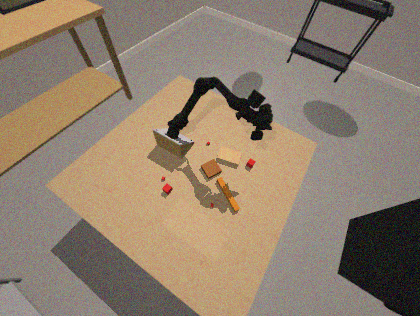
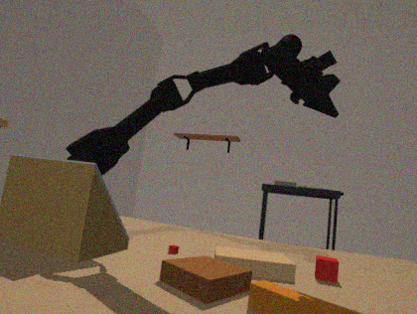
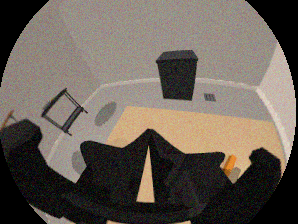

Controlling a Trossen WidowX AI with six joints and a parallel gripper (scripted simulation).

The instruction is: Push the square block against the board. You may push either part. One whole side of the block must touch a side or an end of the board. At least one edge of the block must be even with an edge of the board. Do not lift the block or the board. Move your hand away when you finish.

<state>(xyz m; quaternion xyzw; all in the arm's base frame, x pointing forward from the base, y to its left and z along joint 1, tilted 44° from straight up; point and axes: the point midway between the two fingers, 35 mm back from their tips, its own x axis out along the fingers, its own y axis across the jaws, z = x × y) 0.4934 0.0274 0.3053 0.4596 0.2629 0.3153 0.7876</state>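
The pale flat slab is 34 cm below my gripper tip, 15 cm behind it and 7 cm to the right of it. Also, from my gripper tip: brown square block (34 cm below, 23 cm to the right, 19 cm behind); then orange board (34 cm below, 30 cm to the right, 1 cm behind).
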